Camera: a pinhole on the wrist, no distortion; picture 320 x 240 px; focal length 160.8 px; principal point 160.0 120.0 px. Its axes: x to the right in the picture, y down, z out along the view. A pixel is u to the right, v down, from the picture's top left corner.
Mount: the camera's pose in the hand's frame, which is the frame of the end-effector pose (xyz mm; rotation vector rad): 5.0 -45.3 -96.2 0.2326 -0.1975 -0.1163
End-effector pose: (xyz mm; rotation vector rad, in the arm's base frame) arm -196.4 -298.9 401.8 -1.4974 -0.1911 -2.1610
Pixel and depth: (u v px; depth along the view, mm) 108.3 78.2 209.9
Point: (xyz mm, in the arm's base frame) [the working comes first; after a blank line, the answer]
In the camera's frame: -67.5 -54.6 209.9

-164.6 -117.3 354.9
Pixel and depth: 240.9 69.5 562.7
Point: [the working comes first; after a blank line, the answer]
In the camera's frame: 283.1 -176.7 562.7

-38.6 153.6 770.8
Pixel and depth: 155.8 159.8 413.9
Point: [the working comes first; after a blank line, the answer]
In the camera's frame: -10.8 102.4 413.9

78.5 -118.5 456.7
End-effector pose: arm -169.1 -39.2 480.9 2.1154 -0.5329 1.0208
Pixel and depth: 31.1 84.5 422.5
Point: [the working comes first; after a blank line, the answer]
In the camera's frame: -338.7 -93.3 422.5

-198.1 -64.8 -27.3
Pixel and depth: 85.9 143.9 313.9
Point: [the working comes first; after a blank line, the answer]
In the camera's frame: -144.7 46.7 313.9

-162.9 -137.9 222.6
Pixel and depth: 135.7 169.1 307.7
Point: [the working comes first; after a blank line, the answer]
In the camera's frame: -46.5 94.0 307.7

-111.4 -182.9 307.5
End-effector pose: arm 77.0 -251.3 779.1 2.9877 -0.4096 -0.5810
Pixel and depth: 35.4 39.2 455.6
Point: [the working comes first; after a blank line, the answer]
In the camera's frame: -353.0 -228.9 455.6

-333.5 173.6 700.7
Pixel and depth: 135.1 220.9 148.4
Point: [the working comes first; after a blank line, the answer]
In the camera's frame: -23.0 93.1 148.4

13.8 -256.7 736.3
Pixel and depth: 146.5 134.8 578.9
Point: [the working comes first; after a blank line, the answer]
In the camera's frame: -48.6 53.3 578.9

-209.4 -108.2 396.2
